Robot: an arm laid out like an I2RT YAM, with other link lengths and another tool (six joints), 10 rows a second.
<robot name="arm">
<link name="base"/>
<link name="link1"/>
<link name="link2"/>
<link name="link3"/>
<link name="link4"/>
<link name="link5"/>
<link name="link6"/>
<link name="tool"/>
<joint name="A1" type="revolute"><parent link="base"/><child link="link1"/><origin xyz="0.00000 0.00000 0.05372" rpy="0.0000 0.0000 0.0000"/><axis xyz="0 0 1"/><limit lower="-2.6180" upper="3.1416"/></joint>
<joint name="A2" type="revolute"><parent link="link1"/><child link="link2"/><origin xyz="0.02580 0.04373 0.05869" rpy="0.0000 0.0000 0.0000"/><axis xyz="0 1 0"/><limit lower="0.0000" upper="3.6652"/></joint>
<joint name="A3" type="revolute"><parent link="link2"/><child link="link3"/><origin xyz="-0.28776 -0.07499 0.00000" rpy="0.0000 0.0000 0.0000"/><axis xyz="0 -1 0"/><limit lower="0.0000" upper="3.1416"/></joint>
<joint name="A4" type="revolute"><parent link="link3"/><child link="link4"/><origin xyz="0.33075 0.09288 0.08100" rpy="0.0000 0.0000 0.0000"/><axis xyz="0 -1 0"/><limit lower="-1.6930" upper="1.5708"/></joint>
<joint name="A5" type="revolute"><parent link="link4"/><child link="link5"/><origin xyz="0.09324 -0.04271 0.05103" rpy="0.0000 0.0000 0.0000"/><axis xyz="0 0 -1"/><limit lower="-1.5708" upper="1.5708"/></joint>
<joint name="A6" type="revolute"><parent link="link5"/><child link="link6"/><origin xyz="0.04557 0.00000 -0.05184" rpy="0.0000 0.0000 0.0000"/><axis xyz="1 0 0"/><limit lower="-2.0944" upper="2.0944"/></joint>
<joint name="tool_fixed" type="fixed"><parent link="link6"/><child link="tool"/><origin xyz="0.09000 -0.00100 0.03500" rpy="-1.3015 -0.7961 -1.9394"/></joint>
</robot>
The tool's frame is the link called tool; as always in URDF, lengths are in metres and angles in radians.
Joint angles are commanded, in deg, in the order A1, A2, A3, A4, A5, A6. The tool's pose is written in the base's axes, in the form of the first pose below.
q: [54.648, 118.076, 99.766, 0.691, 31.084, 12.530]
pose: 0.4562 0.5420 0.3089 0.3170 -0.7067 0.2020 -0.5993
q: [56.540, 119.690, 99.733, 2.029, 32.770, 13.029]
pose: 0.4429 0.5579 0.2948 0.3173 -0.7069 0.2004 -0.5995
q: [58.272, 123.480, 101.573, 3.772, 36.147, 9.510]
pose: 0.4357 0.5782 0.2742 0.2935 -0.7056 0.1778 -0.6199
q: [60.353, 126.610, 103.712, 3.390, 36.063, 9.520]
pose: 0.4199 0.6036 0.2545 0.2969 -0.7157 0.1601 -0.6116
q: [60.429, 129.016, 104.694, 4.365, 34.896, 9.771]
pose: 0.4219 0.6132 0.2367 0.3020 -0.7207 0.1550 -0.6045
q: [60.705, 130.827, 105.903, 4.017, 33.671, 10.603]
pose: 0.4207 0.6223 0.2234 0.3073 -0.7281 0.1512 -0.5938
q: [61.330, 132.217, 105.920, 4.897, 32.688, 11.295]
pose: 0.4146 0.6313 0.2085 0.3152 -0.7332 0.1467 -0.5844
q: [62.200, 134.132, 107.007, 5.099, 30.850, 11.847]
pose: 0.4056 0.6458 0.1940 0.3274 -0.7413 0.1356 -0.5701
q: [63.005, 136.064, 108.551, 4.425, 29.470, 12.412]
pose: 0.3975 0.6586 0.1804 0.3337 -0.7502 0.1256 -0.5569
